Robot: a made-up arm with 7 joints.
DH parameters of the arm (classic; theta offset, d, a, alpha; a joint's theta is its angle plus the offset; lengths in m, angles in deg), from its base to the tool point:
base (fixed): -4.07 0 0 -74.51
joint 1: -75.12 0.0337 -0.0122 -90
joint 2: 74 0 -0.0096 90
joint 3: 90 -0.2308 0.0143 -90
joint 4: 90 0.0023 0.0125 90
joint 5: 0 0.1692 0 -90
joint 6: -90 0 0.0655 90
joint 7: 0 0 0 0
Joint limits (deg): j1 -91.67..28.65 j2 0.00..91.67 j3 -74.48..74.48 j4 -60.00..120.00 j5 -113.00..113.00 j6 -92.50..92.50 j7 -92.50..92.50
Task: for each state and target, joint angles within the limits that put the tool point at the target. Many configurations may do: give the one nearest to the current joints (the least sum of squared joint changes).
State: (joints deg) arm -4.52 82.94 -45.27 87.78 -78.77 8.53 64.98
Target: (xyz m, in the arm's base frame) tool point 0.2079 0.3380 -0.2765
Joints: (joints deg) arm -30.61 56.64 -43.94 61.10 -79.74 7.36 64.98
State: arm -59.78 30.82 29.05 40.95 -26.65 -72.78 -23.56
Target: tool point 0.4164 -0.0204 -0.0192
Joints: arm -80.09 0.06 14.09 53.27 -23.23 -60.17 -23.56
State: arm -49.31 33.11 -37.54 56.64 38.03 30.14 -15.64
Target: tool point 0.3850 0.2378 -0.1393
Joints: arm -59.70 46.03 -33.26 51.67 39.67 32.49 -15.64
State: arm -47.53 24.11 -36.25 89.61 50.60 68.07 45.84
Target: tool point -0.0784 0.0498 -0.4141
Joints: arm 4.87 0.00 -51.78 65.75 48.06 83.76 45.84
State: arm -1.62 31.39 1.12 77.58 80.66 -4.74 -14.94
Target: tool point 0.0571 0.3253 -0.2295
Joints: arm 26.11 45.91 21.46 10.18 77.96 -7.30 -14.94
